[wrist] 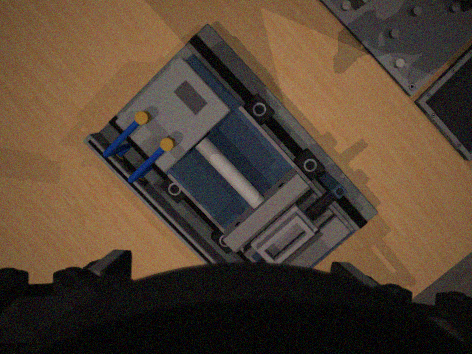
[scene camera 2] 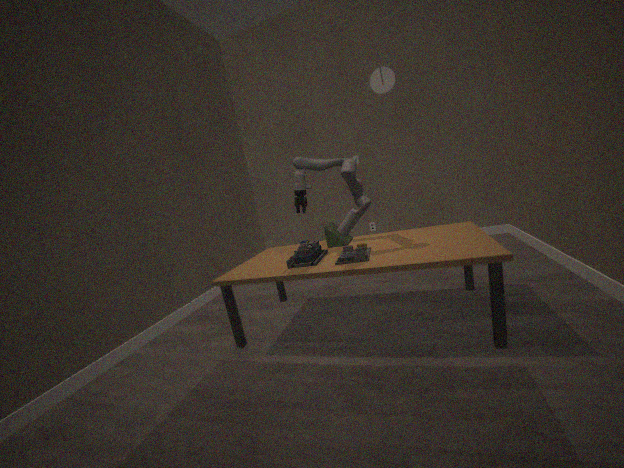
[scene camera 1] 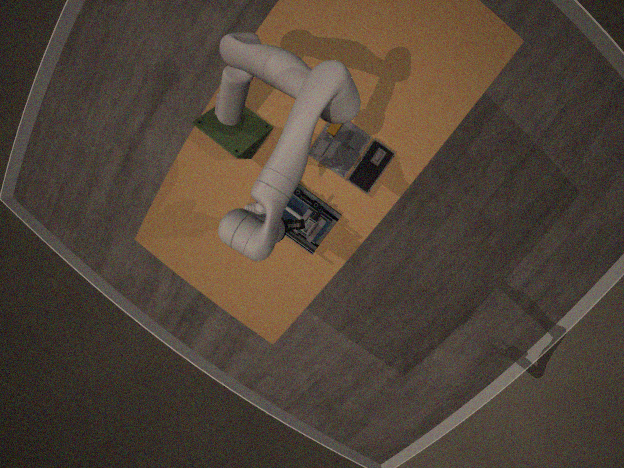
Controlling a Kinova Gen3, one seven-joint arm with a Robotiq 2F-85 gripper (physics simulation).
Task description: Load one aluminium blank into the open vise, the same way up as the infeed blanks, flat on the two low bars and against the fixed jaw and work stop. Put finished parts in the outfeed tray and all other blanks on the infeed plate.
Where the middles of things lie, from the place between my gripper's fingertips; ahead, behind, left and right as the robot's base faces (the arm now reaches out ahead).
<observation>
Right now my hand is 2 cm past the grey infeed plate (scene camera 1: 344, 162), 30 cm to the right of it and 30 cm above it. From my hand the other things lie so: dark outfeed tray (scene camera 1: 365, 175): 12 cm ahead, 31 cm to the left, 31 cm below.
</observation>
